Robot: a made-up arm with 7 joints. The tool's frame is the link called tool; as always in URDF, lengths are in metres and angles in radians.
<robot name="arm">
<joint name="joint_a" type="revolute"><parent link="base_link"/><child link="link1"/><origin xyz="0 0 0.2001"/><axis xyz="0 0 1"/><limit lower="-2.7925" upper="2.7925"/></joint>
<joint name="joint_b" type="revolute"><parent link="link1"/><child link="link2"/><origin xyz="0 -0.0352 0.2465" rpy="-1.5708 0 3.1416"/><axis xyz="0 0 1"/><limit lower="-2.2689" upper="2.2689"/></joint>
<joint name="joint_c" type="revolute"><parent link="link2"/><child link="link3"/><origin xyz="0 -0.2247 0.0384" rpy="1.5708 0 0"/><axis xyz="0 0 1"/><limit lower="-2.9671" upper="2.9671"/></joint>
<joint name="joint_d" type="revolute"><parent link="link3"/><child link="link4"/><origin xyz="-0.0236 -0.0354 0.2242" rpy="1.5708 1.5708 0"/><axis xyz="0 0 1"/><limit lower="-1.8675" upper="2.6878"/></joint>
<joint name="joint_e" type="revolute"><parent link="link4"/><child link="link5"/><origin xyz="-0.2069 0.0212 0.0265" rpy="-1.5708 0 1.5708"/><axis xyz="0 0 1"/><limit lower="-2.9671" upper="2.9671"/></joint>
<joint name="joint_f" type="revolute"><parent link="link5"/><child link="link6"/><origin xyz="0 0.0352 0.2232" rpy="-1.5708 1.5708 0"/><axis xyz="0 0 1"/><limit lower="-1.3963" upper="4.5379"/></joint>
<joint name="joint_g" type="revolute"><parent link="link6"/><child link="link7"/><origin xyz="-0.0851 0.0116 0.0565" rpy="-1.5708 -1.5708 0"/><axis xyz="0 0 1"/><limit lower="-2.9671" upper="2.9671"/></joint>
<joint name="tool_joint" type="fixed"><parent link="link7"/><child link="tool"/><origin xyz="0 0 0" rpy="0 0 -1.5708"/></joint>
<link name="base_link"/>
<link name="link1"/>
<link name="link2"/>
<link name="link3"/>
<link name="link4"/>
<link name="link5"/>
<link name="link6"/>
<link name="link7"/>
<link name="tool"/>
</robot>
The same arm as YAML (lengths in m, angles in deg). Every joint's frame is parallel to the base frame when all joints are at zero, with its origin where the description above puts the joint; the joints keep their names.
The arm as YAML. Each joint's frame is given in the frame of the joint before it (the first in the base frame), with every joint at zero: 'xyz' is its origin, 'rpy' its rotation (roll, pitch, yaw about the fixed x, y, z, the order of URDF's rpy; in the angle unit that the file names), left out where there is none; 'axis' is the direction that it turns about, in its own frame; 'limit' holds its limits. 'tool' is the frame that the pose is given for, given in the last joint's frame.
units:
  length: m
  angle: deg
joints:
  - name: joint_a
    type: revolute
    origin:
      xyz: [0.0, 0.0, 0.2001]
    axis: [0.0, 0.0, 1.0]
    limit:
      lower: -160.0
      upper: 160.0
  - name: joint_b
    type: revolute
    origin:
      xyz: [0.0, -0.0352, 0.2465]
    axis: [0.0, -1.0, 0.0]
    limit:
      lower: -130.0
      upper: 130.0
  - name: joint_c
    type: revolute
    origin:
      xyz: [0.0, -0.0384, 0.2247]
    axis: [0.0, 0.0, 1.0]
    limit:
      lower: -170.0
      upper: 170.0
  - name: joint_d
    type: revolute
    origin:
      xyz: [0.0236, 0.0354, 0.2242]
    axis: [0.0, 1.0, 0.0]
    limit:
      lower: -107.0
      upper: 154.0
  - name: joint_e
    type: revolute
    origin:
      xyz: [-0.0212, 0.0265, 0.2069]
    axis: [0.0, 0.0, 1.0]
    limit:
      lower: -170.0
      upper: 170.0
  - name: joint_f
    type: revolute
    origin:
      xyz: [0.0, -0.0352, 0.2232]
    axis: [0.0, -1.0, 0.0]
    limit:
      lower: -80.0
      upper: 260.0
  - name: joint_g
    type: revolute
    origin:
      xyz: [0.0116, -0.0565, 0.0851]
    axis: [1.0, 0.0, 0.0]
    limit:
      lower: -170.0
      upper: 170.0
tool:
  origin:
    xyz: [0.0, 0.0, 0.0]
    rpy: [-180.0, -90.0, 0.0]

